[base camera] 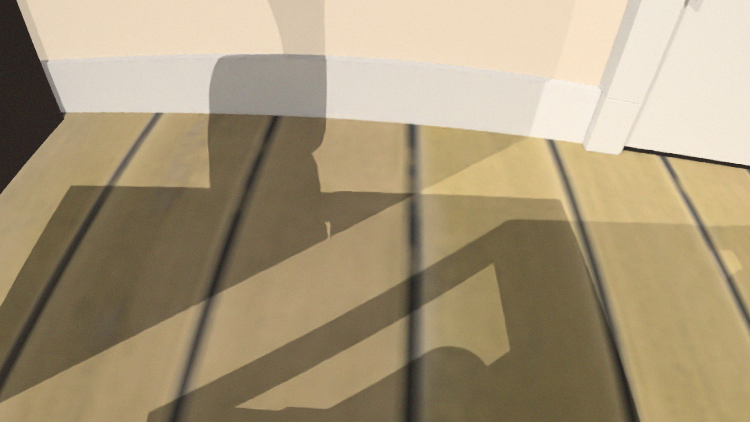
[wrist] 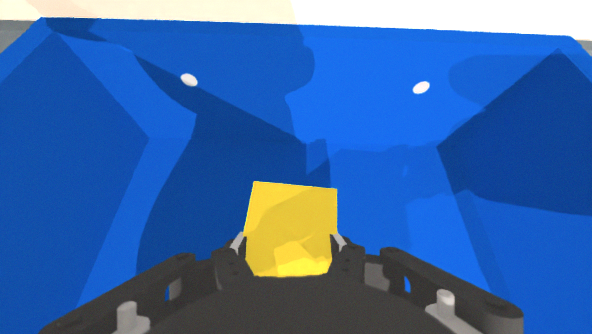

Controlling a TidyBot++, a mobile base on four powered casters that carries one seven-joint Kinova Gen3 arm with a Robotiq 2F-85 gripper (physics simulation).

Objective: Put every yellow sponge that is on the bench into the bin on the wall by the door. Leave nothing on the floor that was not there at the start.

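Frame: origin at the arm's base, x down, y ahead, z right, level; centimetres.
Seen in the pictures: gripper, fingertip midpoint: (wrist: pixel 288 244).
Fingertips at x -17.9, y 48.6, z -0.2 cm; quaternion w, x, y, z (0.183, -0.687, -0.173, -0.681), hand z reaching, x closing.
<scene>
Offsets run from my fingertips to a thing's middle. Level surfaces: height alone.
A yellow sponge @(dx +0.3, dy -1.1, dz -0.1 cm) (wrist: pixel 295 215) is held between the two fingers of my gripper (wrist: pixel 288 244) in the wrist view. The gripper is shut on it. Behind and around the sponge is the inside of the blue bin @(dx -1.4, dy -0.3, dz -6.5 cm) (wrist: pixel 370 120), with two white round spots on its back wall. The bin's side walls slope in at left and right, and its near side is hidden by the gripper. How far the sponge is above the bin's bottom I cannot tell. The gripper, the sponge and the bin do not show in the base camera view.
The base camera view shows a plank floor @(dx +57.5 cm) (base camera: pixel 293 325) with shadows across it, a pale wall (base camera: pixel 430 31) with a white baseboard (base camera: pixel 398 89), a white door (base camera: pixel 702 89) with its frame at the right, and a dark object (base camera: pixel 15 99) at the left edge.
</scene>
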